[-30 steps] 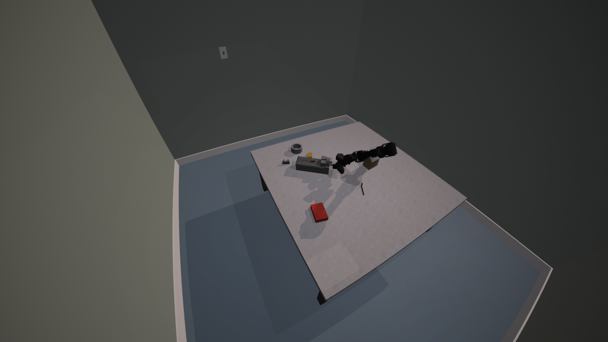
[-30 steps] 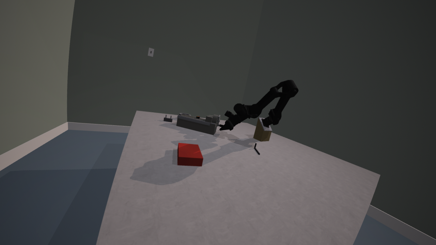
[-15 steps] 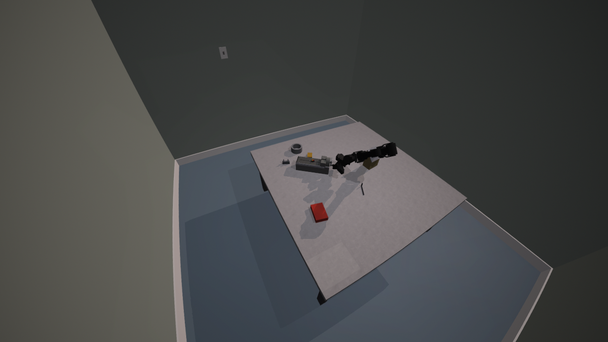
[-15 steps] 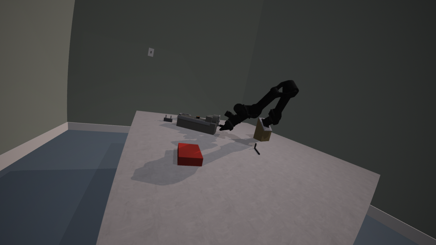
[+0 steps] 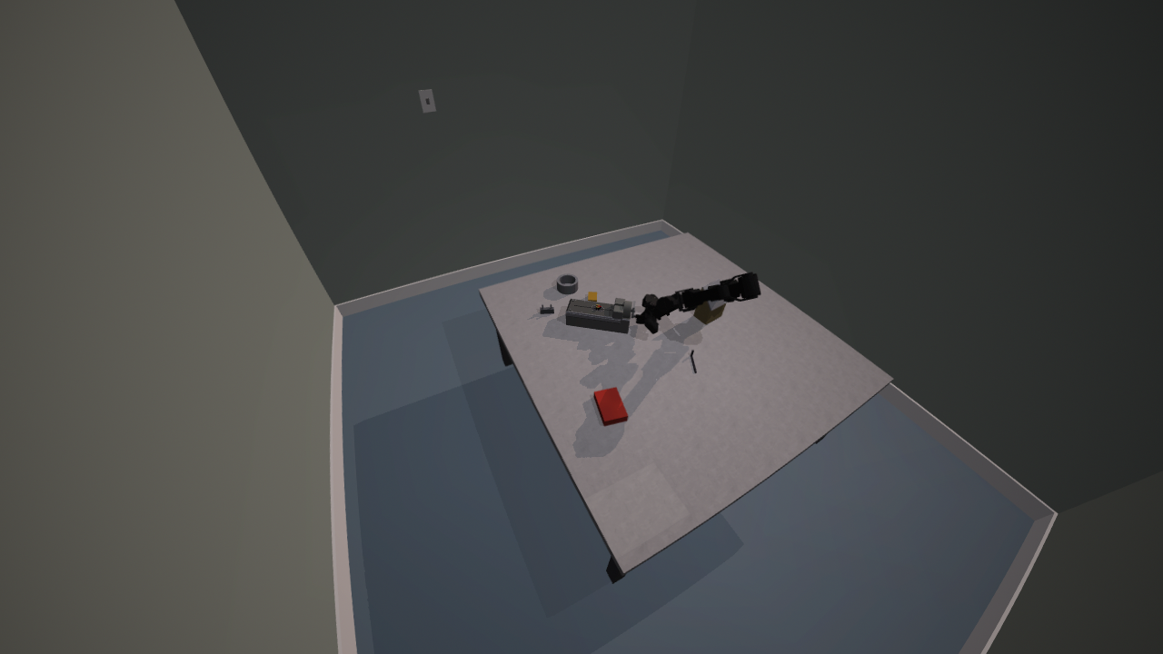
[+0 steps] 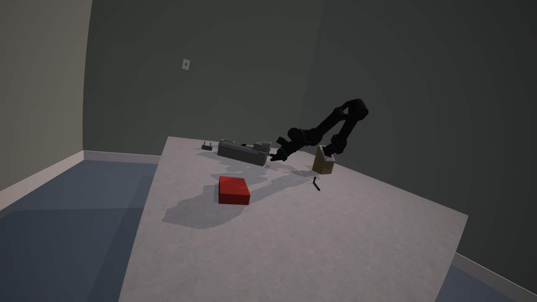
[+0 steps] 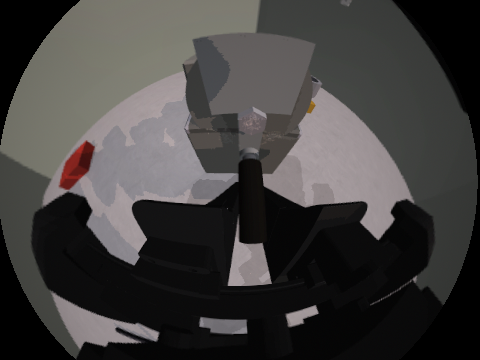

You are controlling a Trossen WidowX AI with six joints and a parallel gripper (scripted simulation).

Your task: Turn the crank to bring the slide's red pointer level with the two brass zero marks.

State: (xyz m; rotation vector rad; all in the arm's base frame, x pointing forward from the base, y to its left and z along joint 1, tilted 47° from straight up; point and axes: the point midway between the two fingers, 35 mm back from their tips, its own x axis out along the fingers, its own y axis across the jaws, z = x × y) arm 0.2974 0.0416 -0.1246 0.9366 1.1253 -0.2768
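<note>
Now: the black crank handle 10 mm behind my gripper tip, 10 mm to the left of it and 30 mm above it. The rest, counted from my gripper tip: yellow block (80 mm ahead, 240 mm to the right, 20 mm below); then red pointer (130 mm ahead, 90 mm to the right, 50 mm above); then black bent key (100 mm behind, 250 mm to the left, 20 mm below).
</note>
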